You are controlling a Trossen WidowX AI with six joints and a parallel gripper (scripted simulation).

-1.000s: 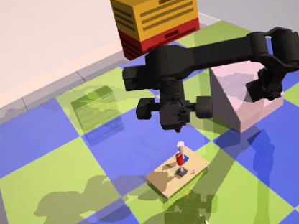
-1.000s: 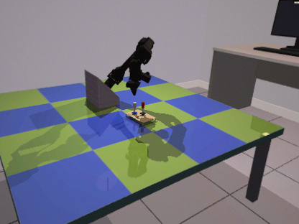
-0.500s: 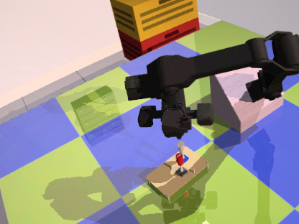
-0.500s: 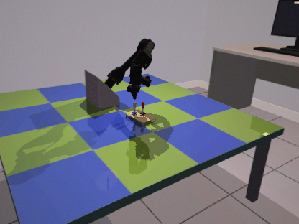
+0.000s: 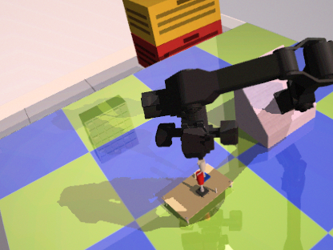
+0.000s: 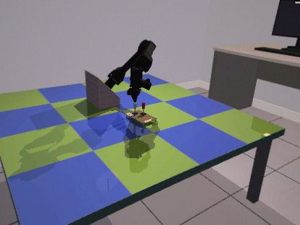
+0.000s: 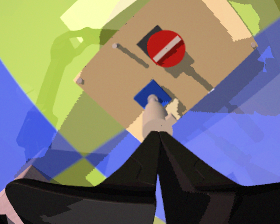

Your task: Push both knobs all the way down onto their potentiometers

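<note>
The red knob lies 4 cm to the left of my gripper tip, 3 cm ahead of it and 1 cm below it.
</note>
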